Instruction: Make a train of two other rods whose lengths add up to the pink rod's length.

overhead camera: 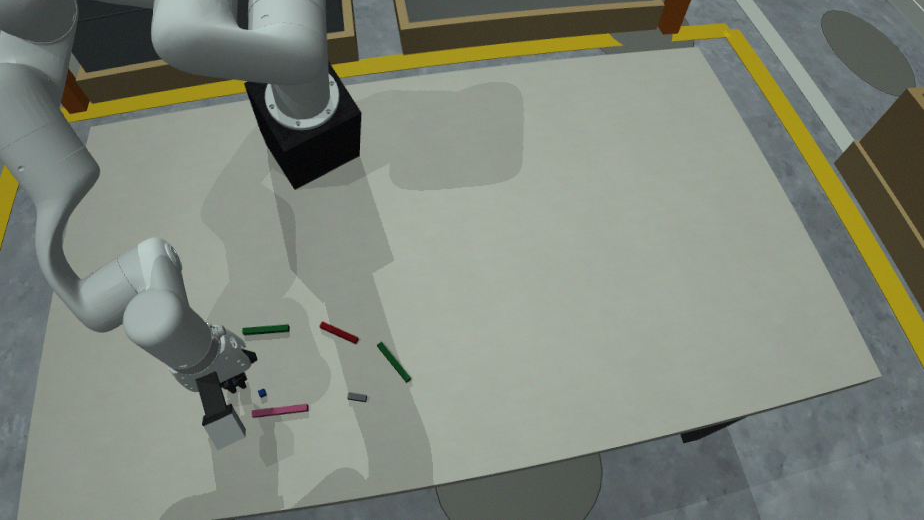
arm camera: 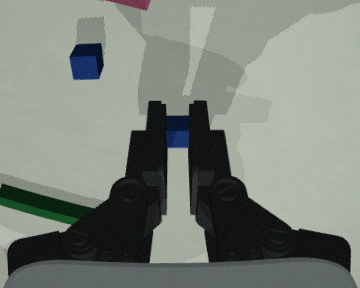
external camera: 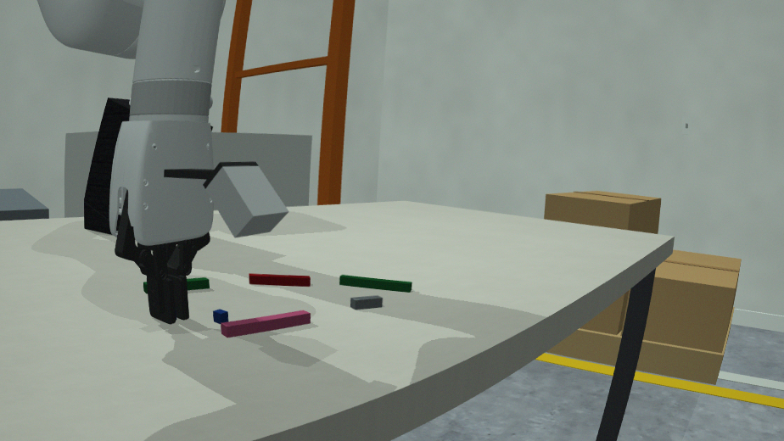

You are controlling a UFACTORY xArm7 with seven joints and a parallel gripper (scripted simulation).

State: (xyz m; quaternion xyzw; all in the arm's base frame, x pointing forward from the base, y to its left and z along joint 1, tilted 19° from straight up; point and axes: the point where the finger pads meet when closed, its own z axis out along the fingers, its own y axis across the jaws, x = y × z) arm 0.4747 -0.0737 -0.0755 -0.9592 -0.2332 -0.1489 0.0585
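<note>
Now: the pink rod 40 mm ahead of my hand, 80 mm to the left of it and 20 mm below it. From my hand the other things lie so: grey rod (20 mm ahead, 200 mm to the left, 20 mm below); red rod (90 mm behind, 160 mm to the left, 20 mm below).
</note>
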